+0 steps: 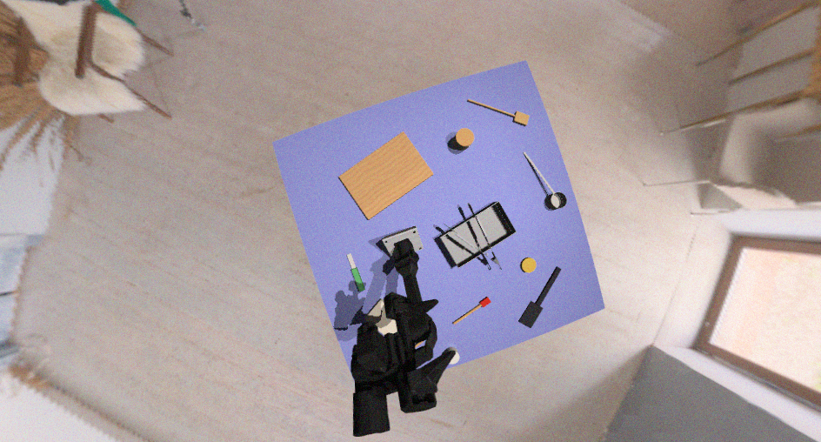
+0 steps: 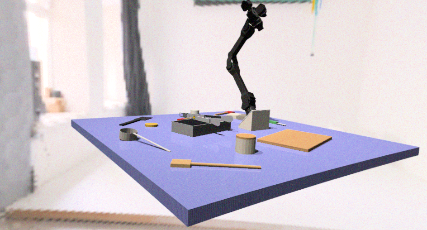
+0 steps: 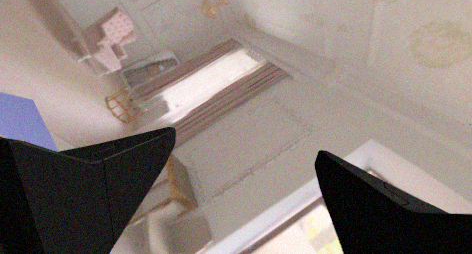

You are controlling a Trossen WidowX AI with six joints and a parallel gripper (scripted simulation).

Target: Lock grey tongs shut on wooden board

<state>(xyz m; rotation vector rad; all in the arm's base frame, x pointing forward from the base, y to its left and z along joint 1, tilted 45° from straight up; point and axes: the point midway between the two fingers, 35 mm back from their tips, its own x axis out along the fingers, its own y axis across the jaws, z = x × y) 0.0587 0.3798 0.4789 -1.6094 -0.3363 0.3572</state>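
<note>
The roasting tin is 250 mm ahead of my gripper tip, 20 mm to the right of it and 660 mm below it. Round my gripper tip: wooden lid: 350 mm ahead, 390 mm to the left, 650 mm below; cream block: 270 mm behind, 250 mm to the right, 680 mm below; wooden board: 30 mm behind, 370 mm to the left, 680 mm below.
</note>
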